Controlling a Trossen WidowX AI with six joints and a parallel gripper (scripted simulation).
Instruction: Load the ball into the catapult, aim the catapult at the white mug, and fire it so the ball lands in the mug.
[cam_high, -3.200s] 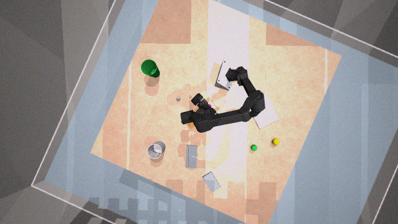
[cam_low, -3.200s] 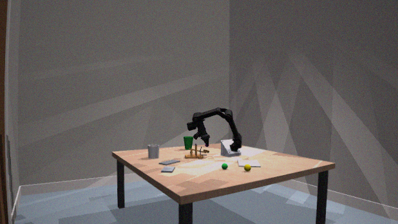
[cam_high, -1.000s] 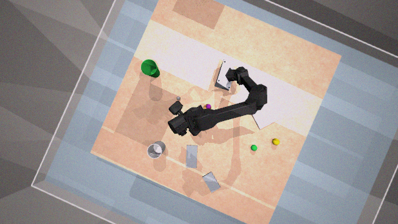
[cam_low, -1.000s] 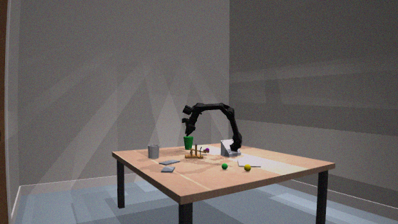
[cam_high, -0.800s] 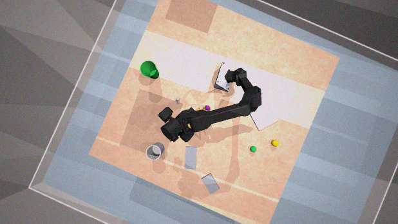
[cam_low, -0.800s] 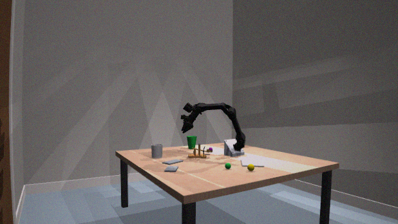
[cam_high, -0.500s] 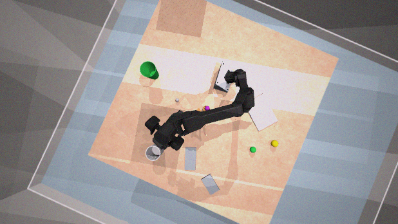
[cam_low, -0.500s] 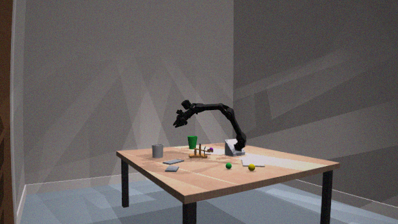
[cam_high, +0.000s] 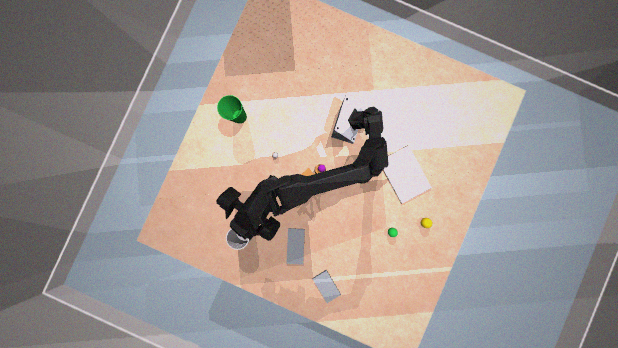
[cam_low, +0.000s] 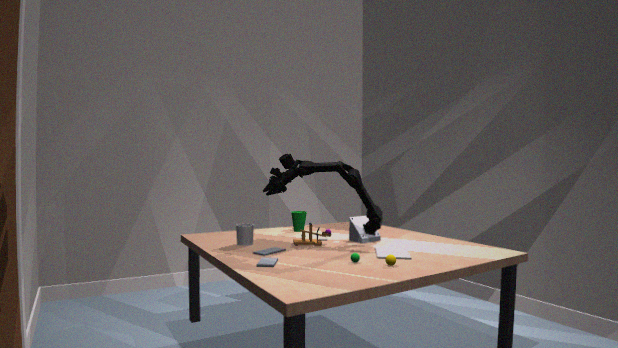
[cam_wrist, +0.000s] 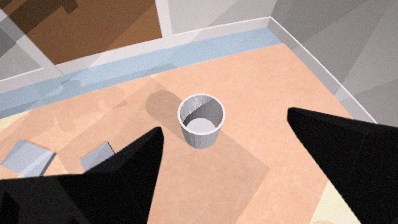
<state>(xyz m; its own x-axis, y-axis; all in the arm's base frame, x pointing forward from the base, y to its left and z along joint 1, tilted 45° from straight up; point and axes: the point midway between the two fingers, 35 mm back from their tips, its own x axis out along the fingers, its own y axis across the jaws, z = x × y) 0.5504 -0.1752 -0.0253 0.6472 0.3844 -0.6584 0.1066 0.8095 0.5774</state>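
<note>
Right now my gripper tip is 30 cm past the purple ball, 20 cm above it and 13 cm to the right of it. The rest, counted from my gripper tip: small grey ball: 25 cm below, 25 cm behind, 7 cm to the right; white mug: 23 cm below, 10 cm ahead, 1 cm to the right; orange catapult: 23 cm behind, 21 cm below, 13 cm to the left.
</note>
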